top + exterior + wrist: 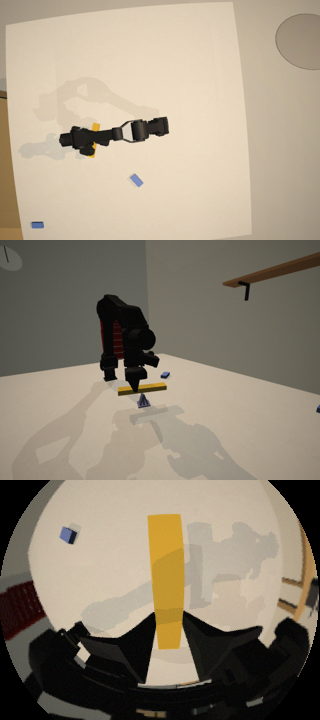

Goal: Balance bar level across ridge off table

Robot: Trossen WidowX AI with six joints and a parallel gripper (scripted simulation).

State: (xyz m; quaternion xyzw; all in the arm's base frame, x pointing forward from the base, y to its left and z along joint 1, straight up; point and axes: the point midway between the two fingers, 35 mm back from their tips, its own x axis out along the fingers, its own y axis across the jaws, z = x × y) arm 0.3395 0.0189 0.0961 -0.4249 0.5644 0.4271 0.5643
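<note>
The yellow bar is 30 mm to the left of my gripper tip and 10 mm ahead of it. Also, from my gripper tip: purple ridge (40 mm below, 30 mm to the left, 10 mm ahead).
</note>
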